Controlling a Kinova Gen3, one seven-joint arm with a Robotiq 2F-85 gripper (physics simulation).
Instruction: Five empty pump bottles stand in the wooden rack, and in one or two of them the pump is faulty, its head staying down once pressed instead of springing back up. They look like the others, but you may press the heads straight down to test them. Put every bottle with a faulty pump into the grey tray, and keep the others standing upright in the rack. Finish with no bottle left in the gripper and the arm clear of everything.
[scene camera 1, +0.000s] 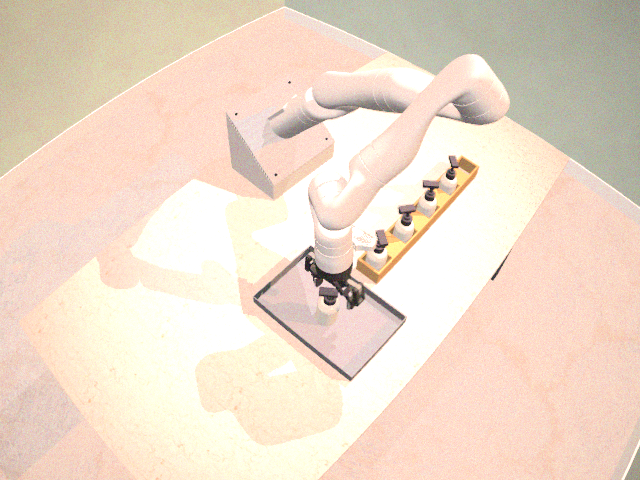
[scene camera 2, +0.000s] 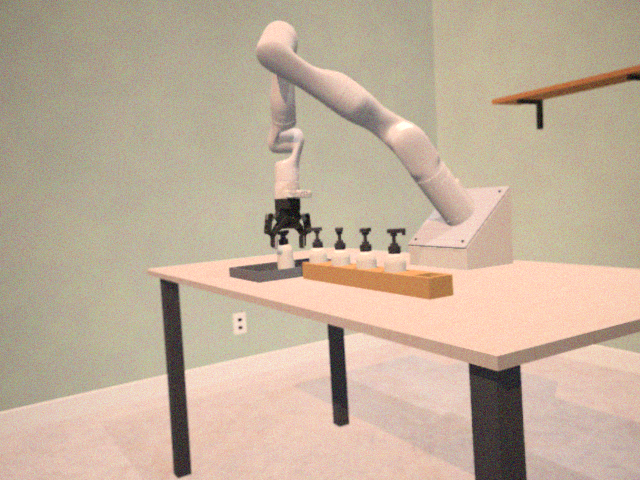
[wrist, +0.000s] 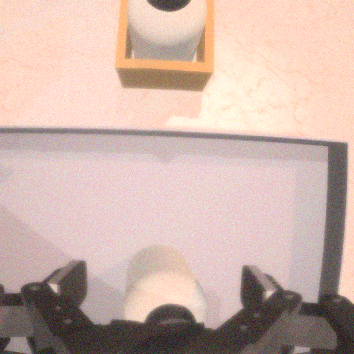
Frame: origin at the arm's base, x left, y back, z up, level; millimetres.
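Seen in the pictures: gripper, fingertip midpoint: (scene camera 1: 334, 295) (scene camera 2: 288, 248) (wrist: 163, 280); arm's base at its link origin: (scene camera 1: 284, 122) (scene camera 2: 460, 214).
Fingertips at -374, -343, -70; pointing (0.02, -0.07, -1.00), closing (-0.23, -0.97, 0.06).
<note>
Offsets run from my fingertips to a thing's top centre, as dx, dy, dz. "spot": to the spot under its first point.
A white pump bottle {-22, +4, +54} (scene camera 1: 327, 311) (scene camera 2: 285, 258) (wrist: 162, 295) with a black head stands upright in the grey tray {-8, +5, -46} (scene camera 1: 361, 351) (scene camera 2: 248, 273) (wrist: 225, 210). Its head sits low, closer to its collar than the heads in the rack. My gripper (scene camera 1: 336, 290) (scene camera 2: 287, 241) (wrist: 163, 280) is wide open, its fingers on either side of this bottle's top and apart from it. The other bottles stand upright in the wooden rack {+370, -89, -31} (scene camera 1: 368, 269) (scene camera 2: 361, 279) (wrist: 165, 77), heads raised; the nearest bottle {+156, -36, +64} (scene camera 1: 377, 256) (scene camera 2: 318, 254) (wrist: 165, 35) is at the tray end, its head cut off in the wrist view.
The rack's compartment at the end far from the tray is empty. The tray's low rim {spot: -93, +22, -74} (scene camera 1: 305, 338) surrounds the standing bottle, and the rack's near end lies close to the tray. The arm's sloped base (scene camera 1: 305, 162) (scene camera 2: 491, 232) stands on the table behind the rack. A wall shelf (scene camera 2: 568, 86) is at the right.
</note>
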